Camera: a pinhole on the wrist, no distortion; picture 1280 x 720 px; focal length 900.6 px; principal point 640.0 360.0 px. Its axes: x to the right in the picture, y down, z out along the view. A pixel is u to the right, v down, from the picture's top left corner.
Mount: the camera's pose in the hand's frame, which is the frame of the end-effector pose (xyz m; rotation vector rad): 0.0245 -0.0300 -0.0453 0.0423 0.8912 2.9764
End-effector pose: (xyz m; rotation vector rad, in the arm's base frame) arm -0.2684 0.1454 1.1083 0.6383 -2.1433 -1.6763
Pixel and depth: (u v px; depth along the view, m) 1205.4 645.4 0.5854
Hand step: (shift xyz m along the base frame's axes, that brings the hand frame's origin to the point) -0.0371 0.6573 0.0148
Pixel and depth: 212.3 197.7 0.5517
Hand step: -0.4936 0.1921 0.2468
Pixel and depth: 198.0 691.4 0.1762
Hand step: -0.1699 0.0499 -0.0248
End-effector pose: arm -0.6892 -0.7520 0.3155 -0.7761 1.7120 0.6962
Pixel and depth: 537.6 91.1 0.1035
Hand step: -0.0354 0.0443 -0.0417
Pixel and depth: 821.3 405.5 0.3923
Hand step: 0.0455 0.3397 -0.0219
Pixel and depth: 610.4 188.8 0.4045
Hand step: -0.0659 0.3422 -0.0967
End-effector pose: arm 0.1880 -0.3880 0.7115 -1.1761 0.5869 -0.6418
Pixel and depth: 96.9 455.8 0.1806
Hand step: 0.1842 -0.0152 -0.0263
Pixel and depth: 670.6 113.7 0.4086
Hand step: 0.2295 0.2029 -0.2123
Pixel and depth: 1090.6 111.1 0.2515
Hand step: 0.0552 0.1911 -0.1202
